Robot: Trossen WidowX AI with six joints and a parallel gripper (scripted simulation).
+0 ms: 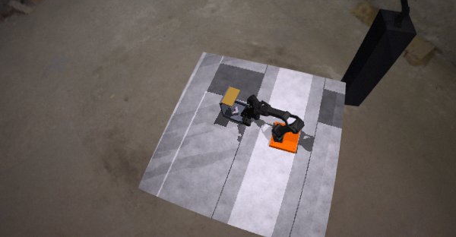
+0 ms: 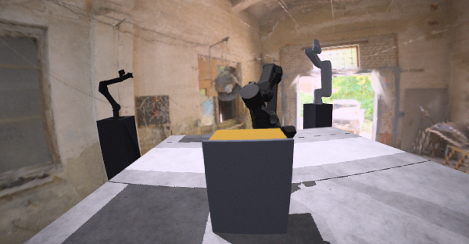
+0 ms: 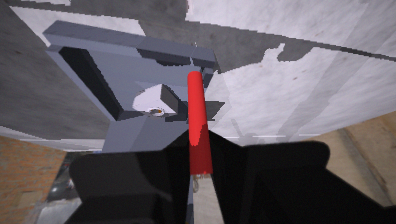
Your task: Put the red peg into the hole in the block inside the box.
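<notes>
Now: gripper tip 120 mm short of the back wall, 90 mm to the left of it and 10 mm below it. Round my gripper tip: roof (80 mm ahead, 80 mm to the right, 110 mm above); red peg (30 mm behind, 10 mm below).
</notes>
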